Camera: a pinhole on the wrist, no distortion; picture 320 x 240 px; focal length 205.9 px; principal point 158.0 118.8 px. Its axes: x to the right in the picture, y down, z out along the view. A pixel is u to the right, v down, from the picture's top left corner.
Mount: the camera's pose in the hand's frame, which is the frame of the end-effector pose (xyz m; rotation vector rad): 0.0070 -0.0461 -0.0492 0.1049 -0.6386 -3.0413
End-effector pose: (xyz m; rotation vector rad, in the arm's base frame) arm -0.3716 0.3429 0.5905 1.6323 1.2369 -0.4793
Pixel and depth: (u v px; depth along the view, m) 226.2 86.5 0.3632
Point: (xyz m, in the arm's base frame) -0.2380 0.0561 0.6588
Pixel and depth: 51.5 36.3 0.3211
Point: -0.0805 0.2421 0.4869
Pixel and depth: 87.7 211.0 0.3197
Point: -0.2988 0.1219 0.3645
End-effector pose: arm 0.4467 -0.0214 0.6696 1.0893 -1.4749 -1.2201
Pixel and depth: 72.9 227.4 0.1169
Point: 0.3581 -0.0582 0.6129
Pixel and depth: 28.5 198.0 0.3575
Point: 0.0685 -0.1599 0.6376
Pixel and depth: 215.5 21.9 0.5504
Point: 0.1209 0.2790 1.0149
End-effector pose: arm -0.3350 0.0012 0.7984 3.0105 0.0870 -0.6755
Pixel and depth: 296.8 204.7 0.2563
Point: -0.5951 0.0280 0.6778
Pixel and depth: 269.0 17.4 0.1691
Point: -0.4451 -0.1008 0.7842
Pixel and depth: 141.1 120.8 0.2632
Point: -0.4048 -0.0689 0.6220
